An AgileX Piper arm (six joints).
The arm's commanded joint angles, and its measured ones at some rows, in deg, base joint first. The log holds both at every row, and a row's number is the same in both.
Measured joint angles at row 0:
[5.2 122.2 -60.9 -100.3 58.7 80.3]
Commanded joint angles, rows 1 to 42:
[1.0 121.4 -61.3 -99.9 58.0 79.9]
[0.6 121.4 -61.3 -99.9 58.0 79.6]
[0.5 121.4 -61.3 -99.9 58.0 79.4]
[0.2 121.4 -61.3 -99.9 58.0 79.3]
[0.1 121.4 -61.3 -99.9 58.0 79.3]
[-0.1 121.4 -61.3 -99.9 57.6 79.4]
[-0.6 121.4 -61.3 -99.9 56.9 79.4]
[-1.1 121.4 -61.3 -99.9 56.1 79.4]
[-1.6 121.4 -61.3 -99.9 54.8 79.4]
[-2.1 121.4 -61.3 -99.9 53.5 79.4]
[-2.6 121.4 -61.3 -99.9 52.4 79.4]
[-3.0 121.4 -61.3 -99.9 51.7 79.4]
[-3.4 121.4 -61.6 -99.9 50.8 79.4]
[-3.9 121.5 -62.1 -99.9 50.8 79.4]
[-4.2 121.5 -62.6 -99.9 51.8 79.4]
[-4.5 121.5 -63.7 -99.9 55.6 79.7]
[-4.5 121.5 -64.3 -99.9 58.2 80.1]
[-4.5 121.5 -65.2 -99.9 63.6 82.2]
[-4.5 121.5 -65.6 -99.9 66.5 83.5]
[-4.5 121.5 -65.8 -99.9 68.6 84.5]
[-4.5 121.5 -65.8 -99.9 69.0 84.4]
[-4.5 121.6 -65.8 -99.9 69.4 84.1]
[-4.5 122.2 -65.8 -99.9 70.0 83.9]
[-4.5 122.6 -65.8 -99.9 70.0 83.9]
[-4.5 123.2 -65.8 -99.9 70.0 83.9]
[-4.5 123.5 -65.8 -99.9 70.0 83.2]
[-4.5 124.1 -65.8 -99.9 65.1 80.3]
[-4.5 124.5 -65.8 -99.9 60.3 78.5]
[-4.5 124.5 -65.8 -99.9 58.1 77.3]
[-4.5 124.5 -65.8 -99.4 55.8 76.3]
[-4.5 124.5 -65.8 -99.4 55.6 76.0]
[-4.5 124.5 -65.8 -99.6 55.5 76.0]
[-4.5 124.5 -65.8 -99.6 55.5 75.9]
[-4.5 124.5 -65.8 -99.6 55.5 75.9]
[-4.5 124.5 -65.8 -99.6 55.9 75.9]
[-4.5 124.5 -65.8 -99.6 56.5 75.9]
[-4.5 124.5 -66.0 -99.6 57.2 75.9]
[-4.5 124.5 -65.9 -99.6 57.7 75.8]
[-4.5 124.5 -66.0 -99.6 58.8 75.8]
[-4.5 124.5 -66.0 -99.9 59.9 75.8]
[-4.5 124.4 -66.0 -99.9 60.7 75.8]
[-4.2 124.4 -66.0 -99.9 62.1 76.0]
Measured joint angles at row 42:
[-3.2 123.4 -65.9 -100.3 61.9 76.3]
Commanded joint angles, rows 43 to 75:
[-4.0 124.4 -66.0 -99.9 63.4 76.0]
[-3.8 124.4 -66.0 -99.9 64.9 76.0]
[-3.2 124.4 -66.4 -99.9 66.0 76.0]
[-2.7 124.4 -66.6 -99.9 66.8 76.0]
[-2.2 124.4 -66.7 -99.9 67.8 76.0]
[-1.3 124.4 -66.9 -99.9 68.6 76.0]
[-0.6 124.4 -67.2 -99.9 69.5 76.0]
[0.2 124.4 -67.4 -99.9 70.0 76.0]
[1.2 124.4 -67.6 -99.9 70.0 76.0]
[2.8 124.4 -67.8 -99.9 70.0 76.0]
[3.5 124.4 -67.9 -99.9 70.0 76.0]
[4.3 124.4 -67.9 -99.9 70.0 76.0]
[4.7 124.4 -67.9 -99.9 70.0 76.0]
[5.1 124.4 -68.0 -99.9 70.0 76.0]
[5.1 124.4 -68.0 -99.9 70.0 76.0]
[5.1 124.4 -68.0 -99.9 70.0 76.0]
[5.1 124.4 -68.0 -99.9 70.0 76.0]
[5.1 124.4 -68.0 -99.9 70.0 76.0]
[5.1 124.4 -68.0 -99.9 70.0 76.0]
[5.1 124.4 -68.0 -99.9 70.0 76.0]
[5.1 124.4 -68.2 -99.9 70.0 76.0]
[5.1 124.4 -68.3 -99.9 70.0 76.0]
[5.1 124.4 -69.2 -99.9 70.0 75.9]
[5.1 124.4 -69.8 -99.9 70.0 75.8]
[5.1 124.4 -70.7 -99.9 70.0 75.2]
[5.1 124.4 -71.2 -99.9 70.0 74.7]
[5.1 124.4 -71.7 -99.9 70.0 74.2]
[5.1 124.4 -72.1 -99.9 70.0 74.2]
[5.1 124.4 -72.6 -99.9 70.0 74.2]
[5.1 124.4 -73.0 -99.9 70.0 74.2]
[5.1 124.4 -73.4 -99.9 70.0 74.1]
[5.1 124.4 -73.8 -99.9 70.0 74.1]
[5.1 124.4 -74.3 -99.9 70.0 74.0]
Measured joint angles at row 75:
[5.0 124.4 -72.5 -99.7 69.1 74.6]
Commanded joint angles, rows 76 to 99:
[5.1 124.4 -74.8 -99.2 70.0 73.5]
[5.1 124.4 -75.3 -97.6 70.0 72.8]
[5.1 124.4 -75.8 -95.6 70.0 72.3]
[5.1 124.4 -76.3 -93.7 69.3 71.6]
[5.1 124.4 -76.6 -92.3 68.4 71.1]
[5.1 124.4 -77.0 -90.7 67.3 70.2]
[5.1 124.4 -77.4 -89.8 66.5 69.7]
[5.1 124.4 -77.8 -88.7 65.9 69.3]
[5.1 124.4 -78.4 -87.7 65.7 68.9]
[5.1 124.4 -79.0 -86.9 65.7 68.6]
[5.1 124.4 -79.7 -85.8 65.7 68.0]
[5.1 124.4 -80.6 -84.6 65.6 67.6]
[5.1 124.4 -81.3 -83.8 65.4 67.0]
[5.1 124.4 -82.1 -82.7 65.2 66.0]
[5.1 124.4 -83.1 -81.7 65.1 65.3]
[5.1 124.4 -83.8 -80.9 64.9 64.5]
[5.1 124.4 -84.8 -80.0 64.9 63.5]
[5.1 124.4 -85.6 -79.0 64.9 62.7]
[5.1 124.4 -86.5 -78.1 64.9 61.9]
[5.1 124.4 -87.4 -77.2 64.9 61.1]
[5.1 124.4 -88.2 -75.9 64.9 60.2]
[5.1 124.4 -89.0 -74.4 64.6 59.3]
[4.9 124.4 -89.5 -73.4 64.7 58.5]
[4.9 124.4 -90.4 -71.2 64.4 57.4]
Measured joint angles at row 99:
[5.0 124.4 -87.6 -77.0 64.9 61.2]
